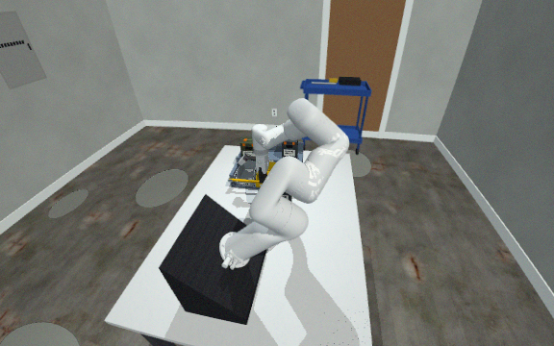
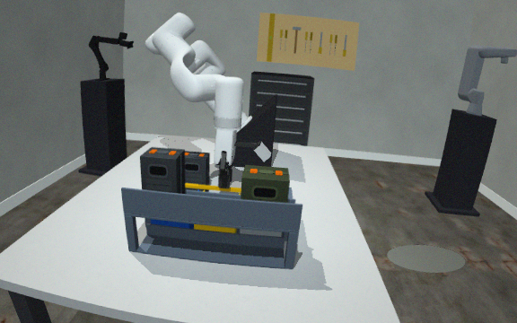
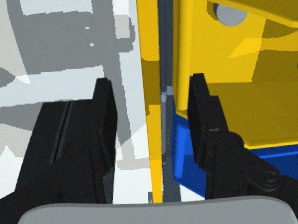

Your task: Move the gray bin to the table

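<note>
Now: the yellow bar 3 cm below my hand. Also, from my hand: blue bin (12 cm ahead, 10 cm to the right, 5 cm below); then gray open bin (12 cm to the left, 9 cm ahead, 5 cm below); then yellow bin (10 cm ahead, 5 cm below, 1 cm to the left).
</note>
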